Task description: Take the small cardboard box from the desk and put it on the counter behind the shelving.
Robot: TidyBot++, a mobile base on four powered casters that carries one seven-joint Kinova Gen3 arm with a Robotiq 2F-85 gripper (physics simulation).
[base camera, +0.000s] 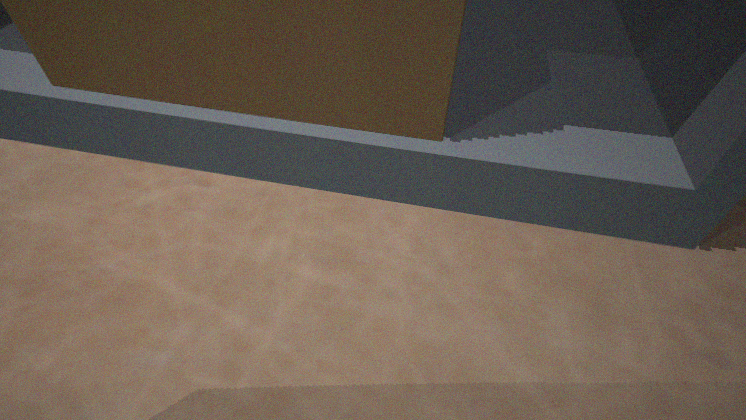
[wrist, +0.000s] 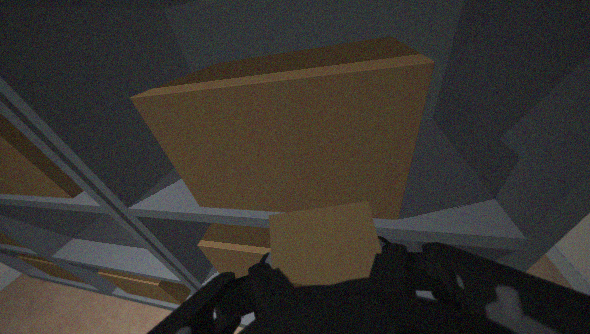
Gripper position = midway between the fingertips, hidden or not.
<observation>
I see my gripper (wrist: 323, 250) and a small cardboard box (wrist: 324, 246).
The base camera view does not show the small cardboard box: it is out of frame.
</observation>
